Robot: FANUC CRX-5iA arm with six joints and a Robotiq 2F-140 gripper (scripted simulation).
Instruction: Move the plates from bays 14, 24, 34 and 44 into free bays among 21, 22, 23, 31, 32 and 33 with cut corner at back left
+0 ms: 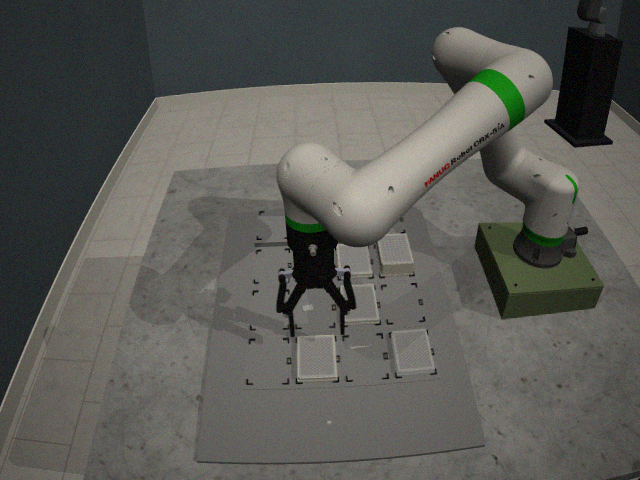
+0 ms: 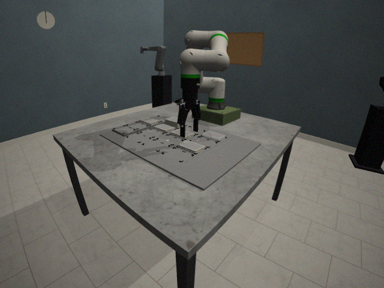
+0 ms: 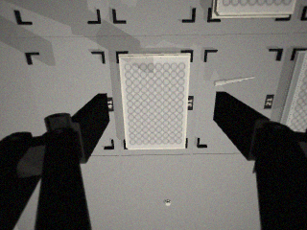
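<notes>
My gripper is now 100 mm past the white pointed piece, 90 mm above it and 10 mm to the right of it. Round my hand: sealed deep-well block: 260 mm to the right, 260 mm behind, 80 mm below.
</notes>
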